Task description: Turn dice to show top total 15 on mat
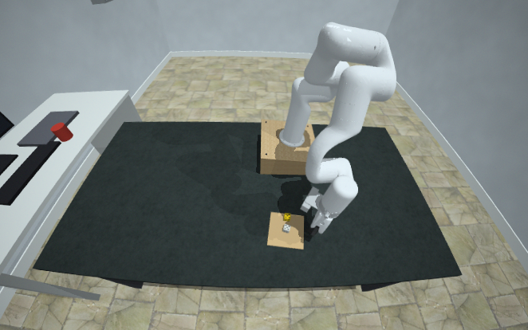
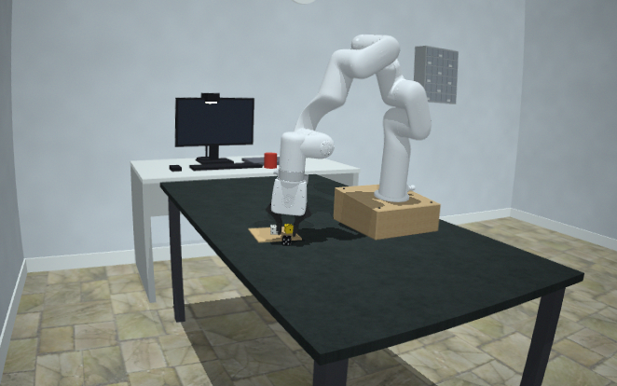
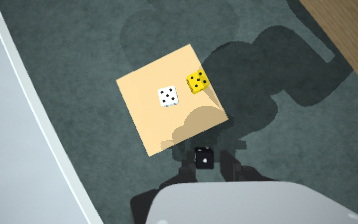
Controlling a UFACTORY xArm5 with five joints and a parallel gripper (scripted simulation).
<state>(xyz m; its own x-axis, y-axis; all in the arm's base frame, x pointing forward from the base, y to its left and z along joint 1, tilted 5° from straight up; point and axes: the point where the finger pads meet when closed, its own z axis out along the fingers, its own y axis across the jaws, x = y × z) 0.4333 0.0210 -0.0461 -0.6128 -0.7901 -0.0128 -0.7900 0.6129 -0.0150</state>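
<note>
The black die lies 40 mm below my hand. Round my hand: tan mat: 100 mm to the right, 50 mm below, 10 mm behind; then yellow die: 90 mm to the right, 60 mm behind, 30 mm below; then white die: 100 mm to the right, 30 mm below, 10 mm behind.
</note>
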